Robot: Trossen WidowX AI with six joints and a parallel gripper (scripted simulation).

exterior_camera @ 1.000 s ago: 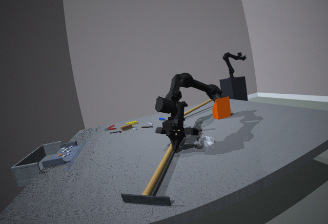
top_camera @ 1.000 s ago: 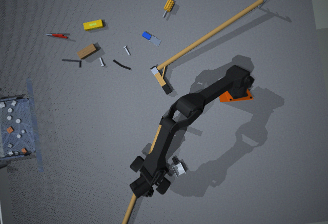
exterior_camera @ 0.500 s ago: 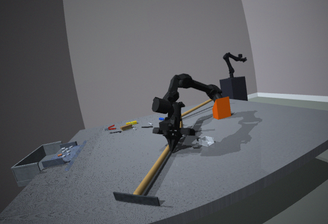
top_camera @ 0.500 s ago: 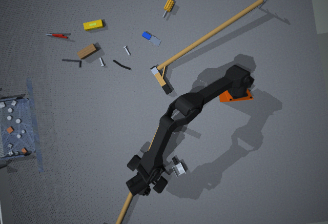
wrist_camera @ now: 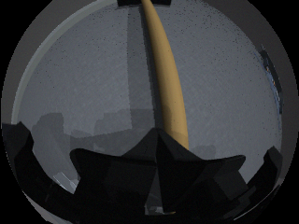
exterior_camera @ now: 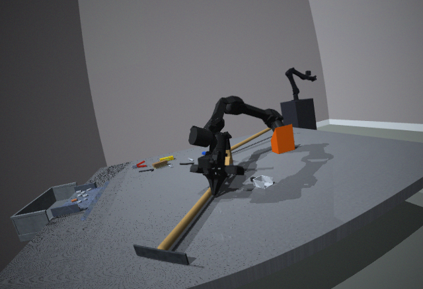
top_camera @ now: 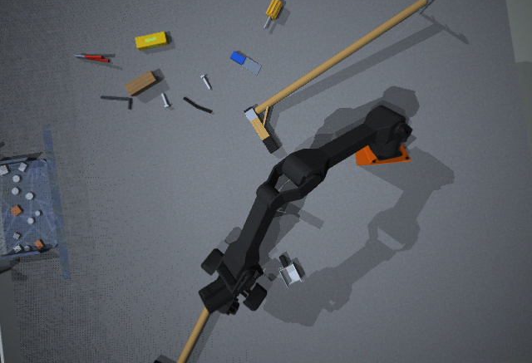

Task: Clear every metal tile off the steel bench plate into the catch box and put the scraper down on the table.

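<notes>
Now: gripper tip 50 mm below the long scraper and 20 mm short of it. From my gripper tip the other things lie so: hex key: 580 mm to the right, 200 mm ahead, 10 mm below; then wooden block: 610 mm to the right, 130 mm ahead; then small metal scoop: 170 mm behind.
</notes>
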